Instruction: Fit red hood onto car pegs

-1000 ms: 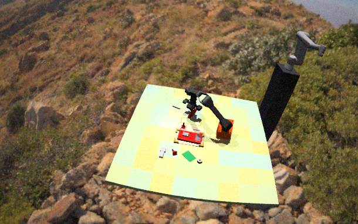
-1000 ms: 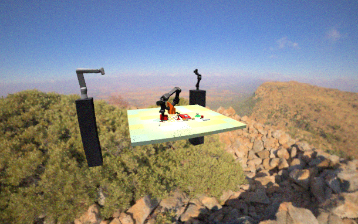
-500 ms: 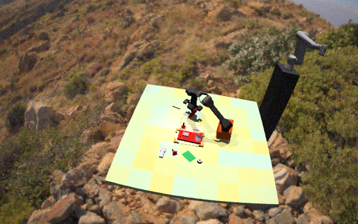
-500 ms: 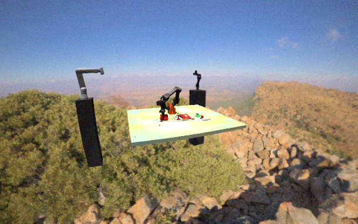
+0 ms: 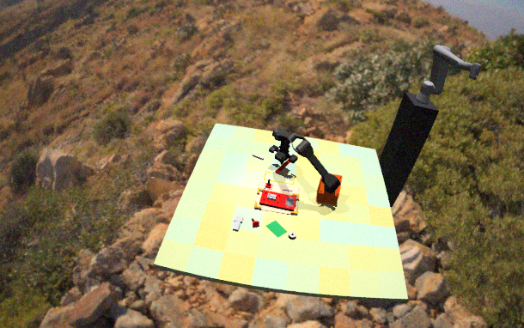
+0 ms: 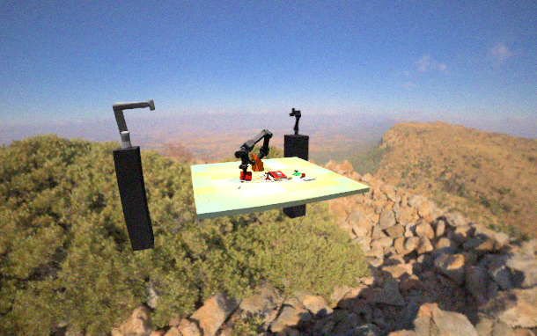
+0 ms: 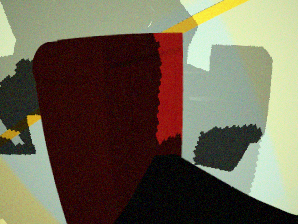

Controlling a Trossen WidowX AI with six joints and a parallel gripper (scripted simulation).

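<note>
Right now the red hood is 1 cm to the left of my gripper tip, 1 cm below it and 1 cm behind it. The rest, counted from my gripper tip: white piece 48 cm to the left, 22 cm ahead, 4 cm below; white wheel 53 cm to the left, 7 cm behind, 4 cm below; green flat tile 49 cm to the left, 5 cm below, 1 cm ahead.
</note>
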